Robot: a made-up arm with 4 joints.
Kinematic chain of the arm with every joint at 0, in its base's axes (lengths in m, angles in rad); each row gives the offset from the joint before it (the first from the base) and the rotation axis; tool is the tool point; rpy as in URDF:
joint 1: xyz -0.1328 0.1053 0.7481 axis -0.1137 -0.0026 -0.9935
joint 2: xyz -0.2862 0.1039 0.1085 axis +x
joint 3: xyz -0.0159 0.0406 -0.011 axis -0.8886 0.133 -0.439
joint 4: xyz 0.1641 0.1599 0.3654 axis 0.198 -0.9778 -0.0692
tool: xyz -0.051 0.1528 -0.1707 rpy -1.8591 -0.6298 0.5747
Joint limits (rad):
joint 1: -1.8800..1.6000
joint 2: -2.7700..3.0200
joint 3: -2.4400..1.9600
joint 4: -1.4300..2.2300
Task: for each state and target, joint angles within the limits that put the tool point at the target. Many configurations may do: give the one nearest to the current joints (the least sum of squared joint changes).
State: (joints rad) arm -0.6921 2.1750 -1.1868 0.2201
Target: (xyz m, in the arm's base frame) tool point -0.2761 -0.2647 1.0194
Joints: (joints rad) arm -0.4815 1.5092 -0.8383 0.0723
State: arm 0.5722 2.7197 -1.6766 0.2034
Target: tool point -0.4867 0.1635 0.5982
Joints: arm 0.7846 2.3063 -1.3128 0.2827
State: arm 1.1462 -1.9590 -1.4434 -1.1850
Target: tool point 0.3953 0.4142 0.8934
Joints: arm 1.6000 -2.7243 -2.1513 -1.4242
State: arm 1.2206 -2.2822 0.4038 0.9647
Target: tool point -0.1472 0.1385 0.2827
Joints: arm 1.0180 -2.7483 -0.3808 1.8376
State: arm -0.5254 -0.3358 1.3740 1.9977
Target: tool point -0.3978 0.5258 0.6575
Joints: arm -1.0429 -0.6599 1.1247 2.2300
